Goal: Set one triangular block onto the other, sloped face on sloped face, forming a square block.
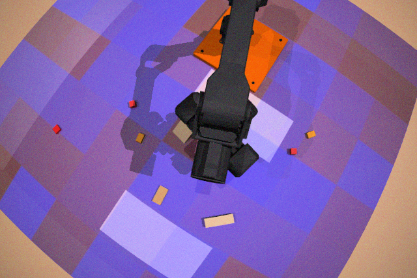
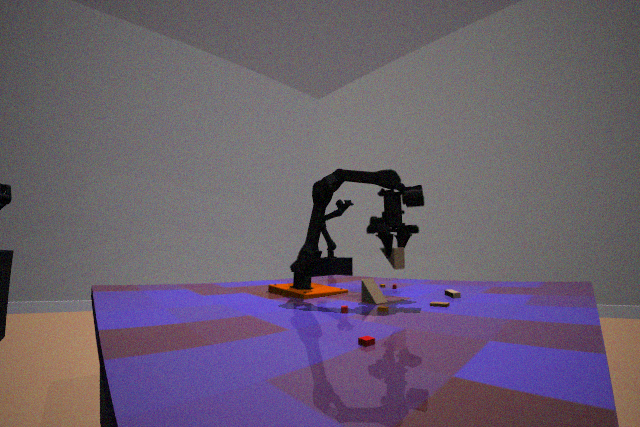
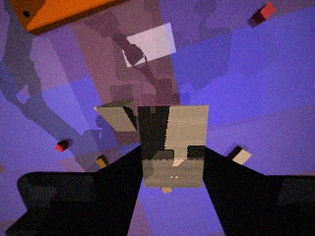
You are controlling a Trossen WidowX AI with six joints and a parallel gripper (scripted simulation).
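The triangular block lies 3 cm behind my gripper tip, 9 cm to the right of it and 12 cm below it. The rest, counted from my gripper tip: long pale plank: 14 cm ahead, 12 cm to the left, 13 cm below; small tan plank: 17 cm ahead, 5 cm to the right, 13 cm below.
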